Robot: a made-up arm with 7 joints.
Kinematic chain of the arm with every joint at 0, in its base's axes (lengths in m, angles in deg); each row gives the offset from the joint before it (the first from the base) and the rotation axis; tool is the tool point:
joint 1: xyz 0 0 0.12 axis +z
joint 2: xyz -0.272 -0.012 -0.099 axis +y
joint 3: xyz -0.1 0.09 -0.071 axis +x
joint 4: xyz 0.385 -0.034 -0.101 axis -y
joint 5: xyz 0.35 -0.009 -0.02 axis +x
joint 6: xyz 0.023 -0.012 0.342 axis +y
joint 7: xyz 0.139 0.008 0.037 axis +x
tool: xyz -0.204 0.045 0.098
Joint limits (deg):
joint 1: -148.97..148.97
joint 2: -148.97..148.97
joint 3: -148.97..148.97
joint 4: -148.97..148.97
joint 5: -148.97..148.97
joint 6: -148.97..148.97
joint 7: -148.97..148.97
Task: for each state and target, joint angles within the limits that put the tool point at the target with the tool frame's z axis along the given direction. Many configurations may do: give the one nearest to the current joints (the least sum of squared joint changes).
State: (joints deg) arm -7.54 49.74 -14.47 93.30 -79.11 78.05 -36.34
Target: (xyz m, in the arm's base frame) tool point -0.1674 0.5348 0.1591 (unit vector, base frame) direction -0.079 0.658 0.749
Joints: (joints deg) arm 2.00 11.08 -10.84 105.79 -71.32 61.09 -11.43
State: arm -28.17 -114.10 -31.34 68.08 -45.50 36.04 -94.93
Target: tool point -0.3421 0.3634 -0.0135 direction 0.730 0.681 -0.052
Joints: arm -19.27 -101.33 -30.05 77.28 6.63 34.17 -87.49
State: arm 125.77 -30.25 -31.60 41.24 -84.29 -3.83 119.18
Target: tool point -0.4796 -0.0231 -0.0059 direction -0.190 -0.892 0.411
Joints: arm 118.92 -23.68 -61.38 27.06 -66.10 -15.05 82.52
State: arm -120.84 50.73 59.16 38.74 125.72 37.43 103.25
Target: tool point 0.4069 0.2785 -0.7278 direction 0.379 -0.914 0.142
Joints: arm -148.97 67.76 68.41 23.42 84.24 33.61 136.87
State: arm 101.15 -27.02 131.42 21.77 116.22 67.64 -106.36
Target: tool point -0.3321 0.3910 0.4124 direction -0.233 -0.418 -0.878
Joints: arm 77.09 -48.16 140.50 38.61 136.30 65.48 -139.00
